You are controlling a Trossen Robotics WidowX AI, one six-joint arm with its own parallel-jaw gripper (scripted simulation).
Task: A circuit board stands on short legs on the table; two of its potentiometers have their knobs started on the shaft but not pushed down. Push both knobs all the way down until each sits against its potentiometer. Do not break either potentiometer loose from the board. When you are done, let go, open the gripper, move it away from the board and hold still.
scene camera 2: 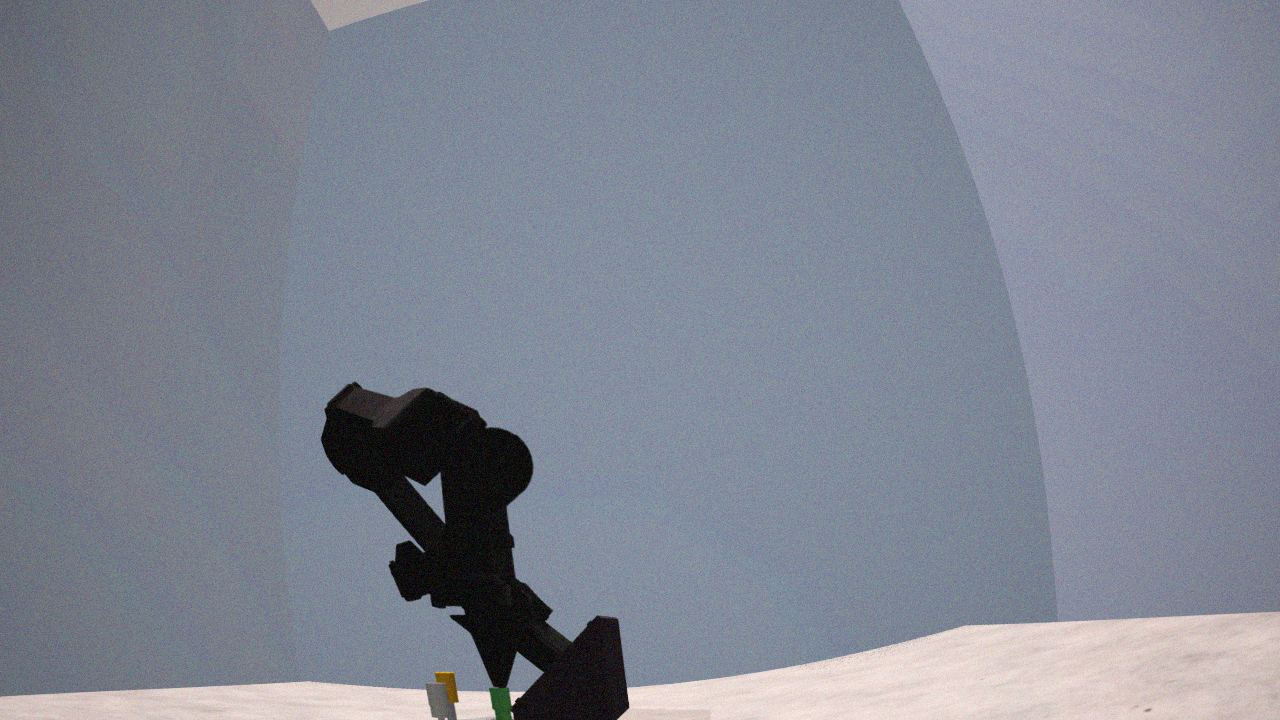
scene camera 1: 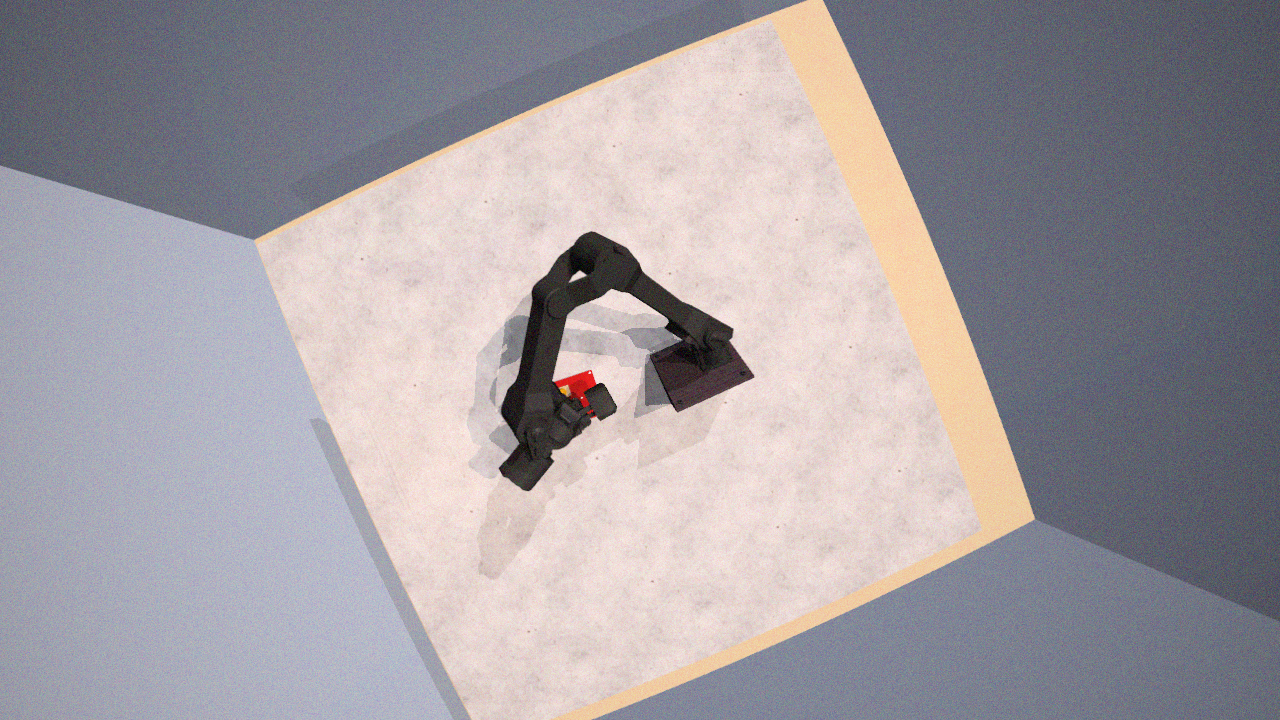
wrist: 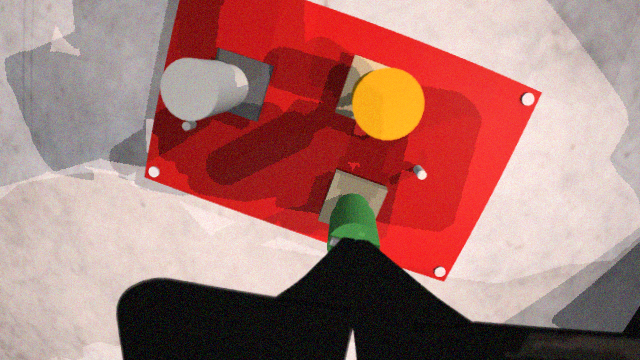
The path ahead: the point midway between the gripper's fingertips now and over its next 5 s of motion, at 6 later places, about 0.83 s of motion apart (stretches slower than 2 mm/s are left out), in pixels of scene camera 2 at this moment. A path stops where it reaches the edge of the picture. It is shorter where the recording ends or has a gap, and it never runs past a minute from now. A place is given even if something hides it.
The gripper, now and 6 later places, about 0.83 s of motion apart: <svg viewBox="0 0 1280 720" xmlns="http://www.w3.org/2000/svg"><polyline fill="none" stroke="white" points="500,687 495,675 472,658 441,640 432,657 436,679 437,686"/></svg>
